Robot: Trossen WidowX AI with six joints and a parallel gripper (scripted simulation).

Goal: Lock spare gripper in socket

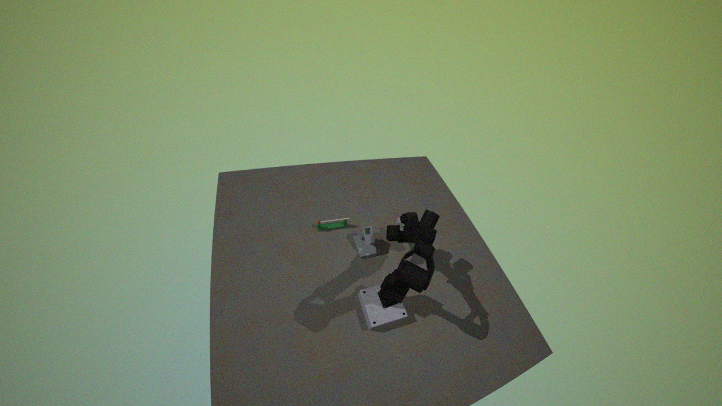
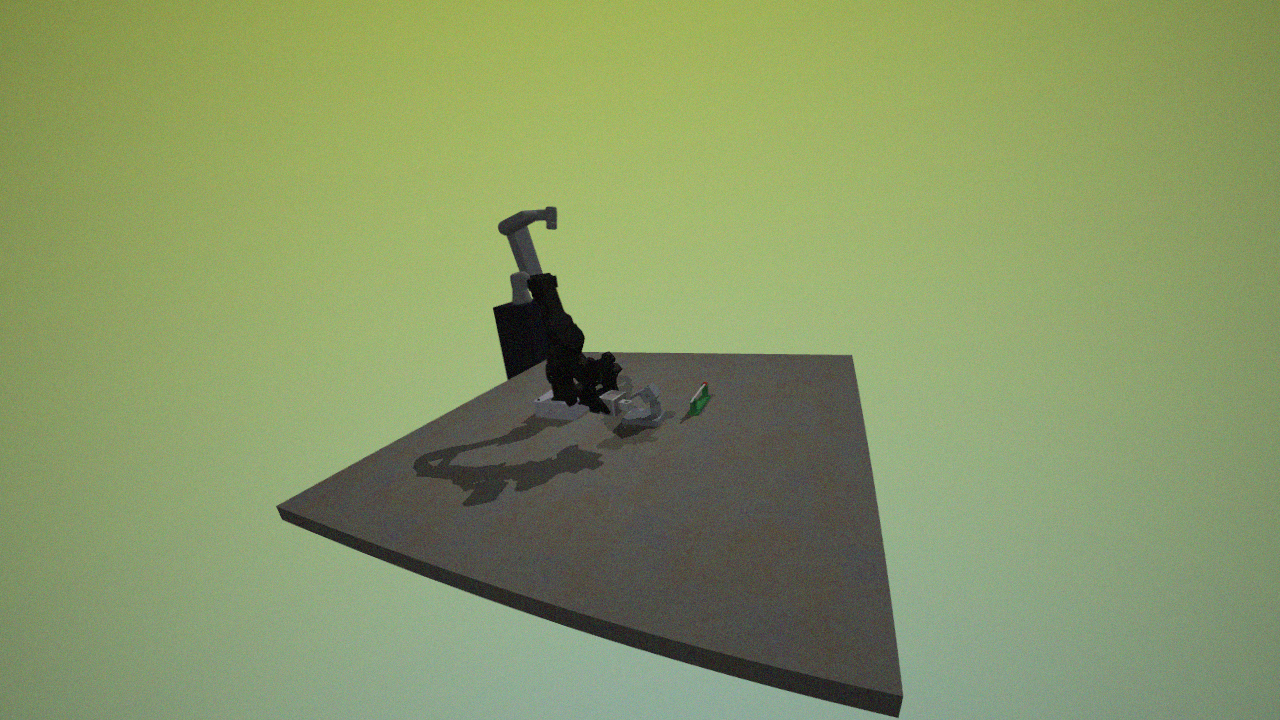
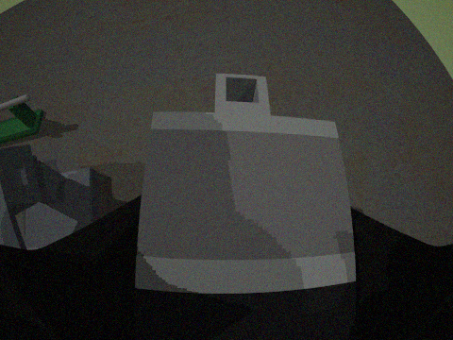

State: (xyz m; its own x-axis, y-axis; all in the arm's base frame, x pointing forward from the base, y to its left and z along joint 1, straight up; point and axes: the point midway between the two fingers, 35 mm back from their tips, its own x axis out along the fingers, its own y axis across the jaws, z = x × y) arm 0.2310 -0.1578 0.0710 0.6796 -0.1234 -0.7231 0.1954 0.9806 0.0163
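The socket is 20 mm ahead of my gripper tip, 150 mm to the left of it and 50 mm below it. From my gripper tip the other things lie so: green cradle 150 mm ahead, 260 mm to the left, 80 mm below; spare gripper 10 mm behind, 10 mm above.
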